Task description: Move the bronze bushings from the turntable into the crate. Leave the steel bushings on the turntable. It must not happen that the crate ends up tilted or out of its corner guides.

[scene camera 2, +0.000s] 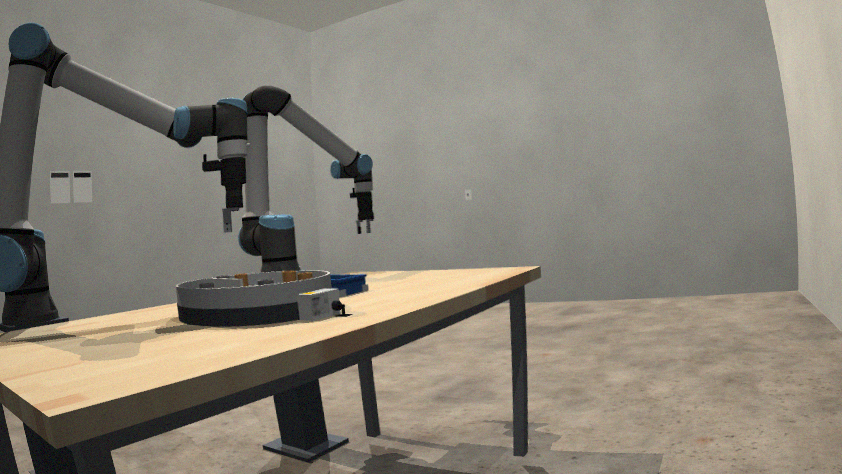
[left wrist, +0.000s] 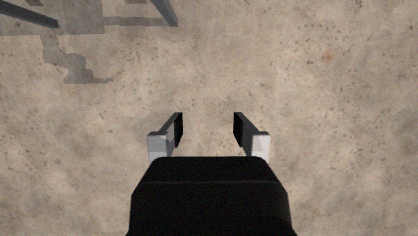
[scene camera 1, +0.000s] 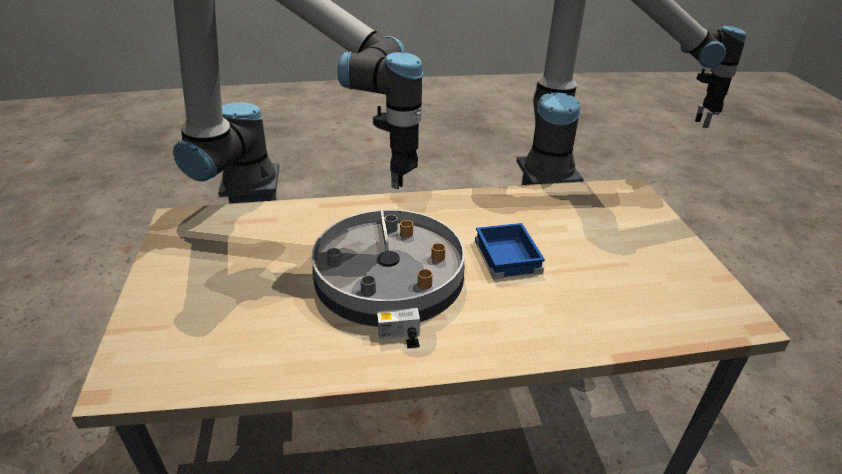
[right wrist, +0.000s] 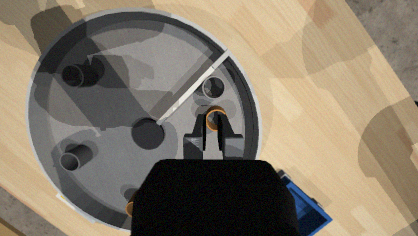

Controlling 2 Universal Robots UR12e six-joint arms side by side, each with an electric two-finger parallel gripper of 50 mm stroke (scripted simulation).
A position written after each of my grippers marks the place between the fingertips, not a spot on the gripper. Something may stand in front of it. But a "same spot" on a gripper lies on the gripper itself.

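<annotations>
My right gripper is visible to me in scene camera 1 and also in scene camera 2, and the same spot on my right gripper is at (scene camera 1: 396, 180) and at (scene camera 2: 229, 221). I see that gripper in the right wrist view (211, 125) too. In the left wrist view my right gripper is out of frame.
</annotations>
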